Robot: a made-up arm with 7 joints. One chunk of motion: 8 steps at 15 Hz.
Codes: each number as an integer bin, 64 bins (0 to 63) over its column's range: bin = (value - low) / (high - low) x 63, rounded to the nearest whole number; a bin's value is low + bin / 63 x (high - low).
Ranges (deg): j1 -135..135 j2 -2.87..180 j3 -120.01..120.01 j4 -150..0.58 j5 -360.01..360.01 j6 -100.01..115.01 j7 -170.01..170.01
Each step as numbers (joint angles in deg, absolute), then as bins.
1 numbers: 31.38 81.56 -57.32 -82.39 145.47 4.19 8.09
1 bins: 39 29 16 28 44 31 33
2 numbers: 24.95 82.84 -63.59 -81.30 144.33 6.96 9.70
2 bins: 37 30 15 29 44 31 33
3 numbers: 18.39 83.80 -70.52 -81.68 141.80 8.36 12.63
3 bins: 36 30 13 29 44 32 34
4 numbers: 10.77 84.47 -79.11 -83.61 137.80 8.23 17.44
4 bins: 34 30 11 28 44 32 35
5 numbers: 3.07 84.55 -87.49 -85.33 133.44 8.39 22.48
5 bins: 32 30 9 27 43 32 36
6 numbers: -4.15 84.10 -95.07 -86.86 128.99 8.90 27.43
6 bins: 31 30 7 26 43 32 37
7 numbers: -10.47 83.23 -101.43 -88.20 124.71 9.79 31.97
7 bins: 29 30 5 26 42 32 37
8 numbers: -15.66 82.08 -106.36 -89.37 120.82 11.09 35.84
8 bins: 28 29 4 25 42 33 38
